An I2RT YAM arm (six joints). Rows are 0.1 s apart.
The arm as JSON. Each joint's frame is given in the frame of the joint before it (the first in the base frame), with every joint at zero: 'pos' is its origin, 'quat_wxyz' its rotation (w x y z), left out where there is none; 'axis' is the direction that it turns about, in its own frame. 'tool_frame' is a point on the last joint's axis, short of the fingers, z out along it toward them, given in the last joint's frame.
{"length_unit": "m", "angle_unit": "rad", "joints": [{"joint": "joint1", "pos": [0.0, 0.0, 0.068], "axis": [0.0, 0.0, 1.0]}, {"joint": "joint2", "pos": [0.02, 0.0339, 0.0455], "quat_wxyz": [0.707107, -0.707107, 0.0, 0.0], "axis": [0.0, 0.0, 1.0]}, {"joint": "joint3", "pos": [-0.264, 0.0, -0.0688], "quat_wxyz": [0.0, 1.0, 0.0, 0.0], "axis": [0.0, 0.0, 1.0]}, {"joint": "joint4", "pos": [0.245, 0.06, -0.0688], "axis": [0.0, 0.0, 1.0]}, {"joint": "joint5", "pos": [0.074, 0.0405, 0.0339], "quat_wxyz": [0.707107, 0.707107, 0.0, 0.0], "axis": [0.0, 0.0, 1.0]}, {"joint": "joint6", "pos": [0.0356, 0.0, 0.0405], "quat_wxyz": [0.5, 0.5, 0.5, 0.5], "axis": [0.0, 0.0, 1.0]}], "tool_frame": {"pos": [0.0, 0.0, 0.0], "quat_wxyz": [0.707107, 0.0, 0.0, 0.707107]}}
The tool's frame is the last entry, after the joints.
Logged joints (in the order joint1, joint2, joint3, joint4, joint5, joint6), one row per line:
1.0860 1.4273 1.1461 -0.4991 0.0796 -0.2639
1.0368 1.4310 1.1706 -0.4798 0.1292 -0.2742
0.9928 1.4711 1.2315 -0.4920 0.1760 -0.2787
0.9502 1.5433 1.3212 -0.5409 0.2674 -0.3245
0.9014 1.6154 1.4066 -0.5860 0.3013 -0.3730
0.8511 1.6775 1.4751 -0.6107 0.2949 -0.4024
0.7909 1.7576 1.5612 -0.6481 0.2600 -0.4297
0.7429 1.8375 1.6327 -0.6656 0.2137 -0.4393
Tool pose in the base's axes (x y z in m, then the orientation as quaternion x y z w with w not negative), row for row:
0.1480 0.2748 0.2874 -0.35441 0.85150 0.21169 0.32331
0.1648 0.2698 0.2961 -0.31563 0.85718 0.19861 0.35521
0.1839 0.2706 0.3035 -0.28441 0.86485 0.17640 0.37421
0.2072 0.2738 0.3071 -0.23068 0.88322 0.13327 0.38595
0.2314 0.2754 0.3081 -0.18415 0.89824 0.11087 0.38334
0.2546 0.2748 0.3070 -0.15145 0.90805 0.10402 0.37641
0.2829 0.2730 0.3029 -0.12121 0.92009 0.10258 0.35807
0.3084 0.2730 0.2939 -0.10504 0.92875 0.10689 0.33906
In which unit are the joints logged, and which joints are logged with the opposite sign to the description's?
The joints are logged in radians. Opposite sign: joint6.
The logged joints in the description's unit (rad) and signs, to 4 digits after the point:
1.0860 1.4273 1.1461 -0.4991 0.0796 0.2639
1.0368 1.4310 1.1706 -0.4798 0.1292 0.2742
0.9928 1.4711 1.2315 -0.4920 0.1760 0.2787
0.9502 1.5433 1.3212 -0.5409 0.2674 0.3245
0.9014 1.6154 1.4066 -0.5860 0.3013 0.3730
0.8511 1.6775 1.4751 -0.6107 0.2949 0.4024
0.7909 1.7576 1.5612 -0.6481 0.2600 0.4297
0.7429 1.8375 1.6327 -0.6656 0.2137 0.4393

